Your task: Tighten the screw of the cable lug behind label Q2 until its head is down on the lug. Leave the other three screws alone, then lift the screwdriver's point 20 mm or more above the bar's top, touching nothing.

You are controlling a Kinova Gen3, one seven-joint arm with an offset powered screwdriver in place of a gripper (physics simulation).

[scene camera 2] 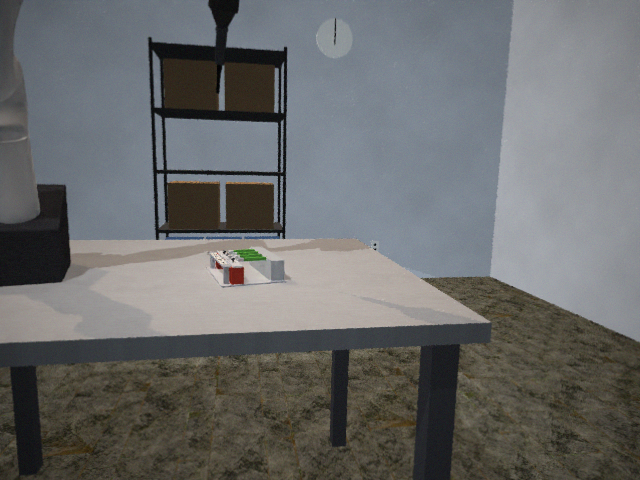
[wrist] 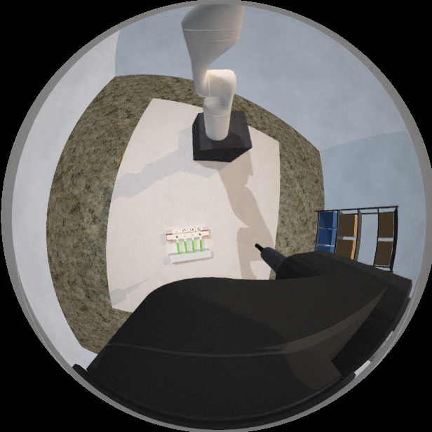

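Seen in the pictures: hand, its tool point: (scene camera 2: 217,93); arm's base, origin of its link: (scene camera 2: 14,212).
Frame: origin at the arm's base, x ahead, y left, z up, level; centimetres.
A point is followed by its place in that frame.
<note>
My screwdriver (scene camera 2: 218,82) {x 41.6, y -5.1, z 28.7 cm} (wrist: 259,247) stands in place of a gripper and has no fingers. It points down, high above the table, well clear of the bar and touching nothing. The bar (scene camera 2: 222,258) {x 41.3, y -9.7, z -9.8 cm} (wrist: 189,235) is whitish with red end supports. Green cables (scene camera 2: 250,254) {x 47.4, y -10.8, z -8.9 cm} (wrist: 193,245) run from the lugs on it to a grey block (scene camera 2: 277,269) {x 52.0, y -17.6, z -11.1 cm} (wrist: 190,257). Small labels (wrist: 187,230) line the bar's edge towards the arm base; their text is too small to read, so I cannot tell which is Q2. Small dark spots show on the bar; screw head heights cannot be made out.
The fixture sits on a thin white base plate (scene camera 2: 250,280) {x 46.5, y -15.7, z -13.7 cm} on the pale table (scene camera 2: 170,304) {x 29.7, y -28.0, z -14.0 cm} (wrist: 145,200). The arm's black pedestal (scene camera 2: 33,253) {x 4.3, y -6.6, z -7.6 cm} (wrist: 220,147) stands on the same table. A black shelf rack (scene camera 2: 153,144) (wrist: 395,235) with boxes stands beyond the table by the wall.
</note>
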